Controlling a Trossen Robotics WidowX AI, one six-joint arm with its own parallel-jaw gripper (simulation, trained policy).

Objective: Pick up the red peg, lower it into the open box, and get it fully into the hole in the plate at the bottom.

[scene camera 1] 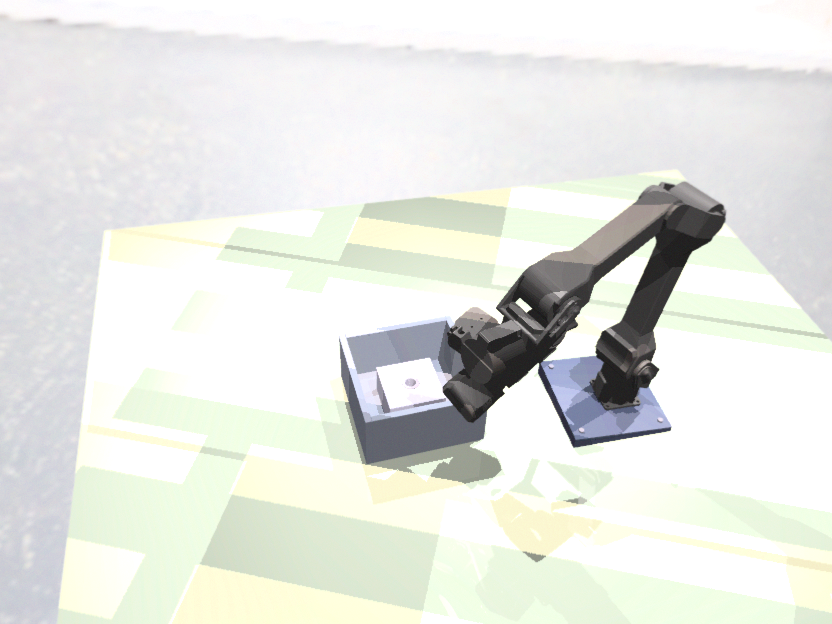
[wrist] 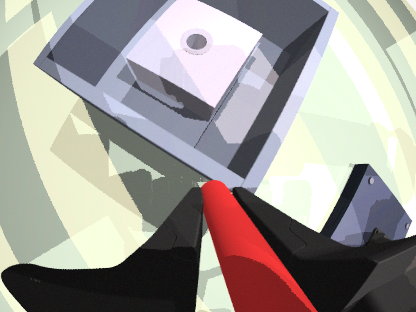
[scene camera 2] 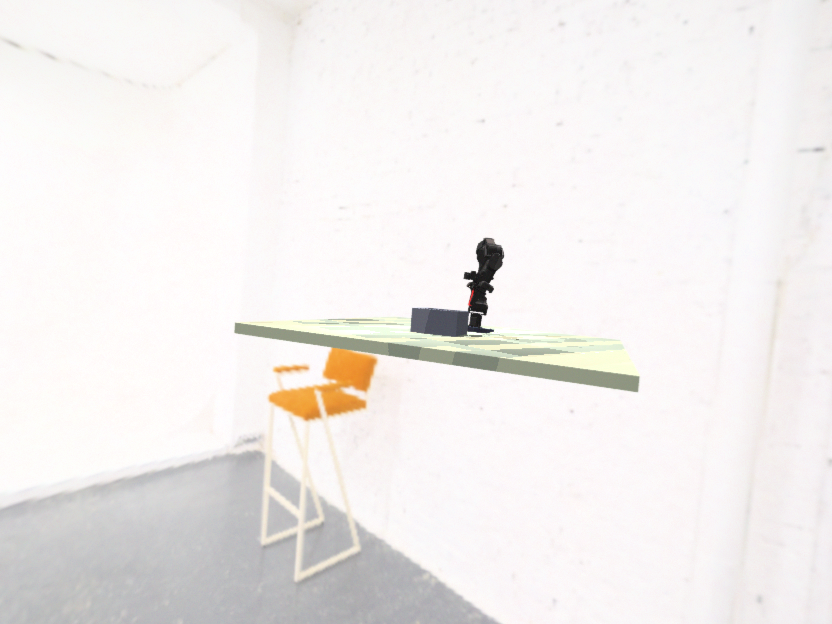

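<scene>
My gripper point(scene camera 1: 476, 390), point(wrist: 216, 196): visible in scene camera 1 and the wrist view. Grey-blue box point(scene camera 1: 392, 435), point(wrist: 238, 145), point(scene camera 2: 446, 322): visible in scene camera 1, the wrist view and scene camera 2. Pale plate point(scene camera 1: 412, 384): visible in scene camera 1; scene camera 2 misses it, hidden by the grey-blue box.
</scene>
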